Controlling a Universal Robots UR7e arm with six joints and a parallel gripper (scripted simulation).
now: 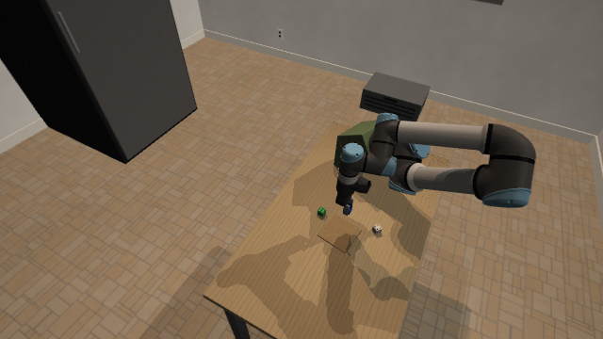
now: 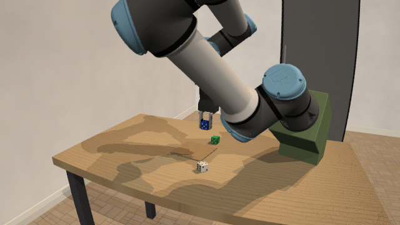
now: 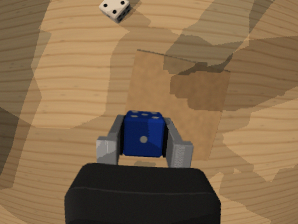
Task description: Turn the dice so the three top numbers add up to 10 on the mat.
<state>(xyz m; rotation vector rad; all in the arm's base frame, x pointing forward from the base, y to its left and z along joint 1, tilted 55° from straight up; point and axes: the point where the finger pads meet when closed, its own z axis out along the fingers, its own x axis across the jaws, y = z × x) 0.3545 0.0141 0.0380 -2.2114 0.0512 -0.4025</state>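
My hand is 120 mm above the tan mat and 50 mm short of it. From my hand the other things lie so: blue die right at my hand; then green die 120 mm to the right, 110 mm below, 10 mm ahead; then white die 130 mm to the left, 110 mm below, 60 mm behind.
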